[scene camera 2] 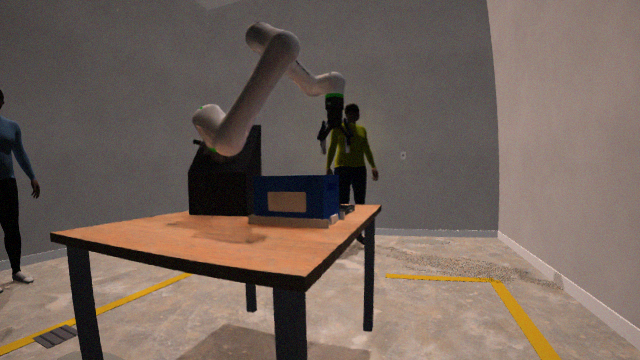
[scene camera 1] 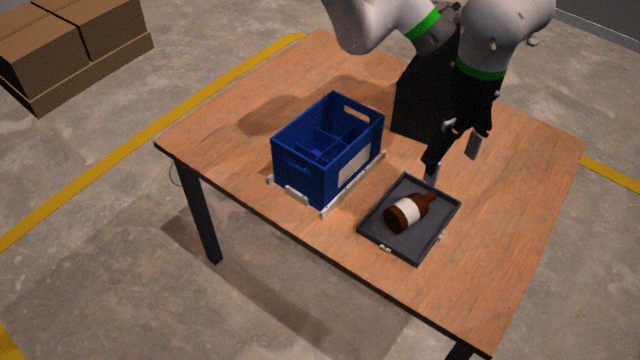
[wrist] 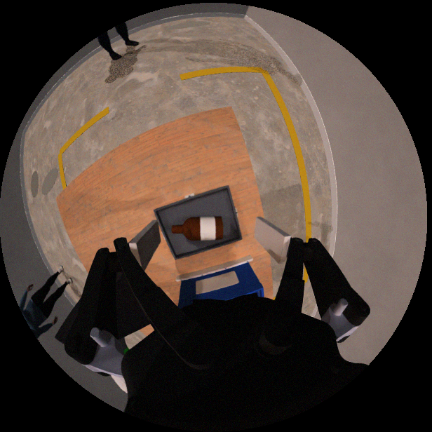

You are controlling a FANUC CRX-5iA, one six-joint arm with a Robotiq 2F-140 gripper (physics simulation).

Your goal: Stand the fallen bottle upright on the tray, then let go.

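Places are measured from the arm's base along level axes (x left, y up, z ahead), in millimetres.
Pixels of known places: gripper, fingertip midpoint: (scene camera 2: 335,153) (scene camera 1: 450,169); arm's base at its link origin: (scene camera 1: 438,42).
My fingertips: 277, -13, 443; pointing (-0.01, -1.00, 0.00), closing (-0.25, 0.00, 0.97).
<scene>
Ahead of a thing's pixels: the offset from my fingertips to its top centre, as dx, dy, dz. "*": to the spot under its first point. Level surfaces: height alone.
A brown bottle {-78, -202, -42} (scene camera 1: 409,212) (wrist: 201,228) with a white label lies on its side in the dark grey tray {* -74, -257, +93} (scene camera 1: 385,244) (wrist: 167,232). In the wrist view its neck points left; in scene camera 1 the neck points up and to the right. My gripper (scene camera 1: 452,160) (scene camera 2: 335,147) (wrist: 207,229) is open and empty, pointing down, well above the tray. In the wrist view the bottle shows between and slightly beyond the two fingertips. The bottle does not show in scene camera 2.
A blue crate {-365, -106, -31} (scene camera 1: 300,172) (scene camera 2: 295,181) (wrist: 225,292) with compartments stands beside the tray, with pale rails {-266, -251, -33} (scene camera 1: 352,185) at its base. The robot's black pedestal (scene camera 1: 417,102) (scene camera 2: 220,192) stands behind. All are on the wooden table {dy -281} (scene camera 1: 510,225) (scene camera 2: 210,255) (wrist: 190,150). Two people stand beyond it.
</scene>
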